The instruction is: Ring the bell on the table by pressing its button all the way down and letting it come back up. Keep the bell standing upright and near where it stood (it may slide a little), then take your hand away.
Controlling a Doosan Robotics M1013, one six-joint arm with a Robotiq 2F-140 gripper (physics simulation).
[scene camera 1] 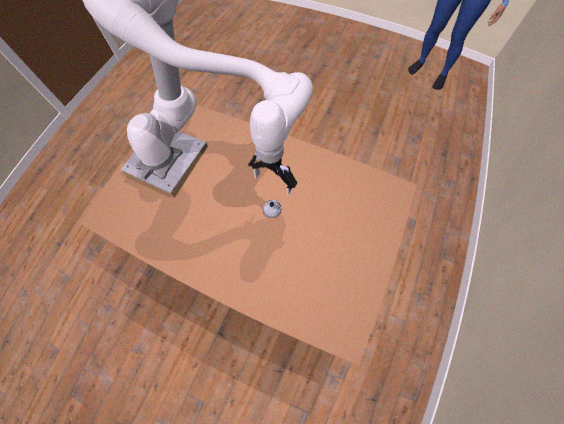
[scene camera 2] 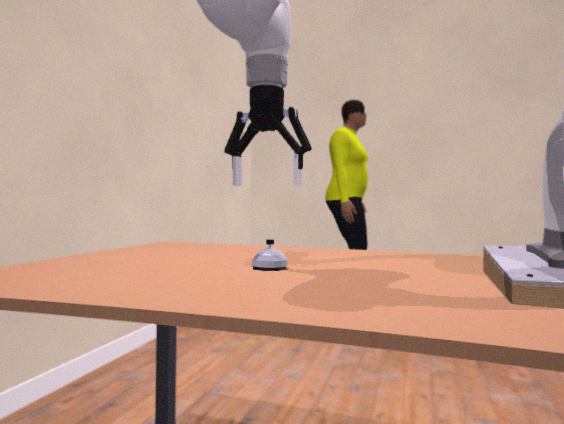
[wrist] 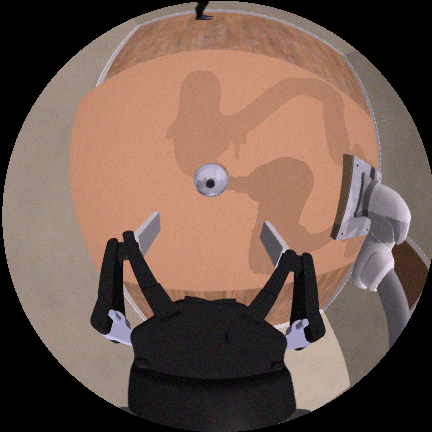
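Seen in the pictures: gripper, fingertip midpoint: (scene camera 1: 273, 183) (scene camera 2: 266, 185) (wrist: 210, 225); arm's base, link origin: (scene camera 1: 159, 159) (wrist: 366, 196).
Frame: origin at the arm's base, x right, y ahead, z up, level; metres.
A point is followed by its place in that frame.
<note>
A silver dome bell (scene camera 1: 272, 211) {x 0.030, y 0.634, z -0.015 m} (scene camera 2: 270, 259) {x -0.027, y 0.609, z -0.028 m} (wrist: 218, 187) {x -0.006, y 0.604, z -0.013 m} stands upright on the orange-brown table (scene camera 1: 340, 260) {x 0.110, y 0.986, z -0.053 m} (scene camera 2: 125, 280) {x -0.220, y 0.838, z -0.053 m} (wrist: 125, 130) {x 0.179, y 0.863, z -0.053 m}. Its black button (scene camera 1: 272, 204) {x 0.009, y 0.626, z 0.012 m} (scene camera 2: 270, 242) {x 0.000, y 0.618, z 0.007 m} (wrist: 210, 183) {x 0.008, y 0.621, z 0.013 m} is up on its stem, with nothing touching it. My gripper (scene camera 1: 273, 183) {x -0.028, y 0.620, z 0.136 m} (scene camera 2: 267, 185) {x -0.028, y 0.620, z 0.136 m} (wrist: 210, 225) {x -0.028, y 0.620, z 0.136 m} points down, open and empty, its two pale fingertips wide apart. In the second scene view it hangs well above the bell. In the wrist view the bell shows beyond the fingertips, between their two lines.
The arm's base plate (scene camera 1: 182, 181) {x 0.050, y 0.162, z -0.032 m} (scene camera 2: 520, 277) {x -0.171, y 0.152, z -0.014 m} (wrist: 343, 200) {x -0.034, y 0.164, z -0.026 m} is fixed near one edge of the table. A person in blue trousers (scene camera 1: 457, 30) stands on the floor beyond the table. A person in a yellow top (scene camera 2: 348, 165) stands behind the table.
</note>
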